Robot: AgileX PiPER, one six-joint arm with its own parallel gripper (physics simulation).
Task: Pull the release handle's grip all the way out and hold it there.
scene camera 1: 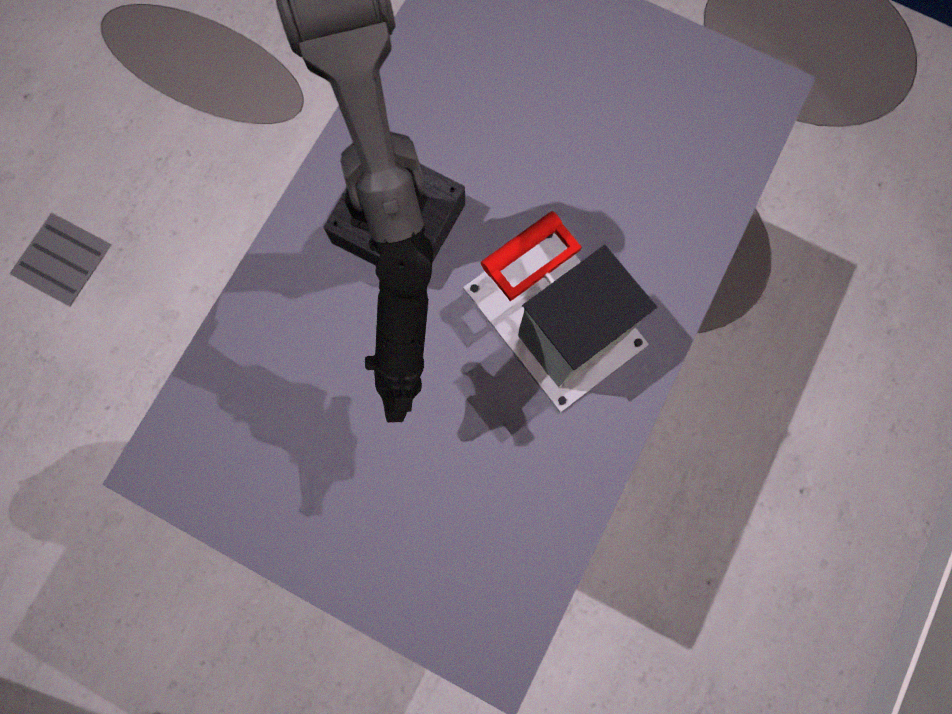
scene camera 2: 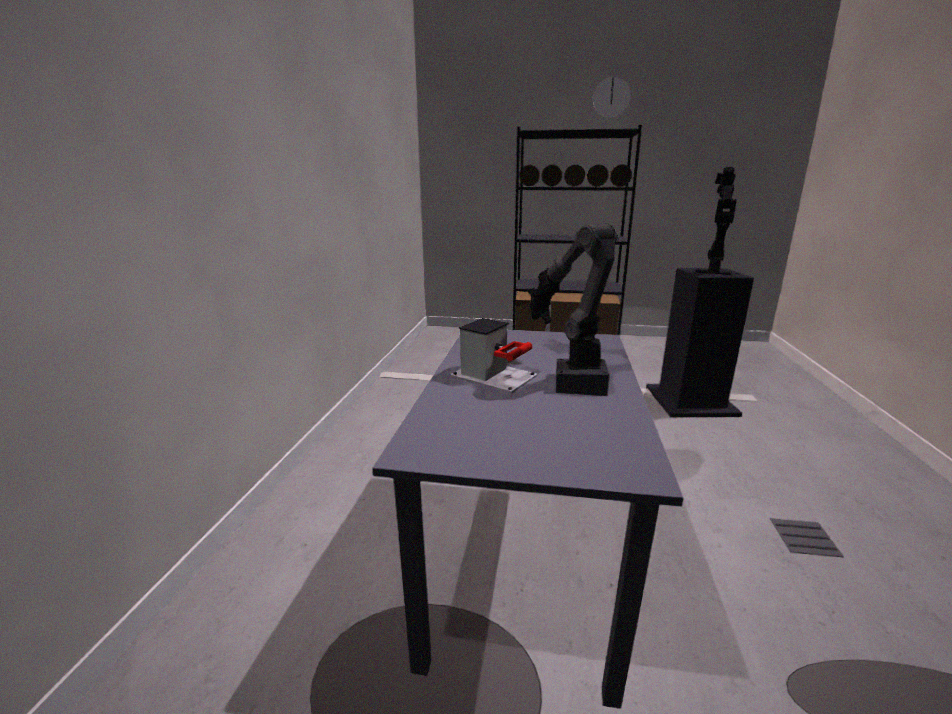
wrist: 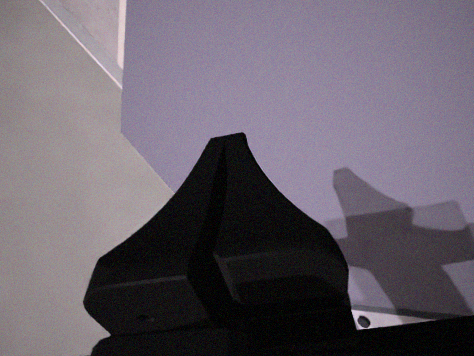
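Observation:
The red grip (scene camera 1: 525, 244) (scene camera 2: 513, 351) is a rectangular loop beside a grey box with a dark top (scene camera 1: 590, 307) (scene camera 2: 482, 349). A short thin rod (scene camera 1: 548, 275) shows between grip and box. The box stands on a white plate (scene camera 1: 594, 373) (scene camera 2: 516, 379) with dark bolts; a corner of the plate shows at the lower right in the wrist view. My gripper (scene camera 1: 395, 417) (scene camera 2: 544, 318) (wrist: 232, 155) is shut with its fingertips together and holds nothing. It hangs above the table, well apart from the grip, lower left of it in scene camera 1. The grip does not show in the wrist view.
The purple-grey table (scene camera 1: 430, 553) (scene camera 2: 530, 445) carries the arm's dark base (scene camera 1: 447, 201) (scene camera 2: 582, 378), left of the box in scene camera 1. Behind the table stand a shelf rack (scene camera 2: 580, 133) and a black pedestal (scene camera 2: 703, 338) with another arm on it.

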